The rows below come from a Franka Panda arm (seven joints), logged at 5 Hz.
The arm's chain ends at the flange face. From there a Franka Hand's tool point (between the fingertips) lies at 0.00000 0.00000 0.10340 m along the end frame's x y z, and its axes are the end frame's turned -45 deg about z.
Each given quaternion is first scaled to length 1.
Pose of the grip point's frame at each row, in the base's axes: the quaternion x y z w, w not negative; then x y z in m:
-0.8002, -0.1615, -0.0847, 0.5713, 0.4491, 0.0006, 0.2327
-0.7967, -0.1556, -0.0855, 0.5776, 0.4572, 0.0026, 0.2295
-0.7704, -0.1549, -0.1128, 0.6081, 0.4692, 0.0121, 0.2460
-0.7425, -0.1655, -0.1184, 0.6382, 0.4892, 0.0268, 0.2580
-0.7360, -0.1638, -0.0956, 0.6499, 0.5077, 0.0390, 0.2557
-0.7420, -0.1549, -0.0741, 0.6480, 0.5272, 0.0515, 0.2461
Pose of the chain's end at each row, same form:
-0.8011, 0.1570, 0.1404, 0.5602, 0.4542, -0.0968, 0.2671
-0.7957, 0.1611, 0.1421, 0.5664, 0.4617, -0.0953, 0.2624
-0.7710, 0.1517, 0.1285, 0.6050, 0.4707, -0.0884, 0.2703
-0.7493, 0.1312, 0.1348, 0.6349, 0.4929, -0.0752, 0.2743
-0.7426, 0.1303, 0.1604, 0.6370, 0.5152, -0.0632, 0.2699
-0.7448, 0.1408, 0.1795, 0.6270, 0.5366, -0.0503, 0.2615

